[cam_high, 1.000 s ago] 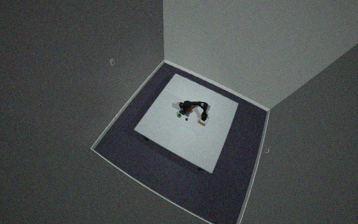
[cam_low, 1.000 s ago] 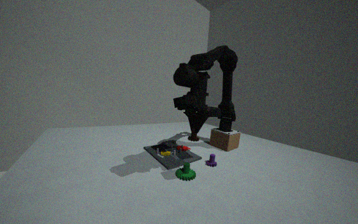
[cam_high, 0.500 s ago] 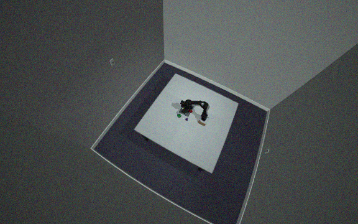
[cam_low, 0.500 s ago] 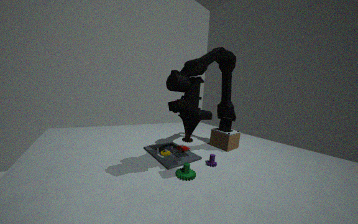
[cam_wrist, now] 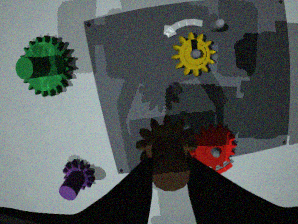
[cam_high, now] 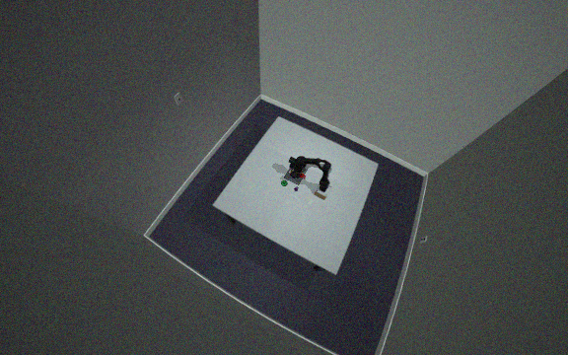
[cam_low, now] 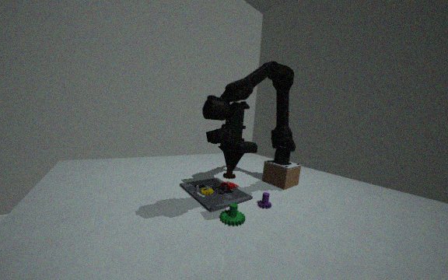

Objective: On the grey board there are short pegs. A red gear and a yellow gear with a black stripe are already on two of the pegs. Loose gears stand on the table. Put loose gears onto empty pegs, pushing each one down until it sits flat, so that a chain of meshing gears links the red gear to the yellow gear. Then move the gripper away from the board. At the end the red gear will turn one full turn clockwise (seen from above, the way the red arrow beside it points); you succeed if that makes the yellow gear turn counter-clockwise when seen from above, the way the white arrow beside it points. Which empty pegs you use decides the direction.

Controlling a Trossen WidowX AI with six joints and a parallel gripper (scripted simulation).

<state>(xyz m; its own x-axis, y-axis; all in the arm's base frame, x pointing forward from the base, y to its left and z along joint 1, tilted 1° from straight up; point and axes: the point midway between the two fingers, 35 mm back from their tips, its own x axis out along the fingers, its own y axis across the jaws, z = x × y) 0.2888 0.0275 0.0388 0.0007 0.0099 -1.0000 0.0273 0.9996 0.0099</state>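
The red gear lies 8 cm below my gripper tip, 5 cm to the right of it and 3 cm behind it. The rest, counted from my gripper tip: yellow gear 8 cm below, 6 cm ahead, 3 cm to the right; then white arrow 9 cm below, 9 cm ahead, 2 cm to the right; then purple gear 10 cm to the left, 8 cm below, 7 cm behind.
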